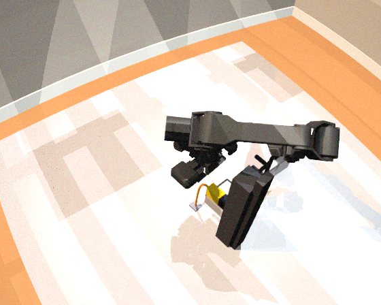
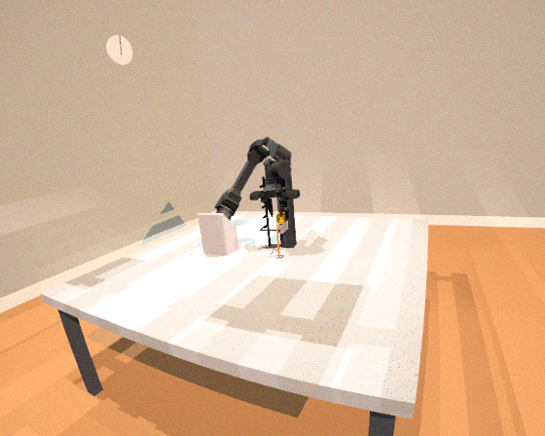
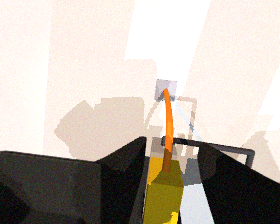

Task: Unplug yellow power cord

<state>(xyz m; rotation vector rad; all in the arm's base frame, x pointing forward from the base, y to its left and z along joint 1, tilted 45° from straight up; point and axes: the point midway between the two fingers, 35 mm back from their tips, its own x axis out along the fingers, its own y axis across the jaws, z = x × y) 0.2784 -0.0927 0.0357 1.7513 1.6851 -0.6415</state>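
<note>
The yellow plug is 1 cm behind my gripper tip, 7 cm to the left of it and 1 cm below it. Round my gripper tip: grey anchor plate: 1 cm to the right, 16 cm below.
</note>
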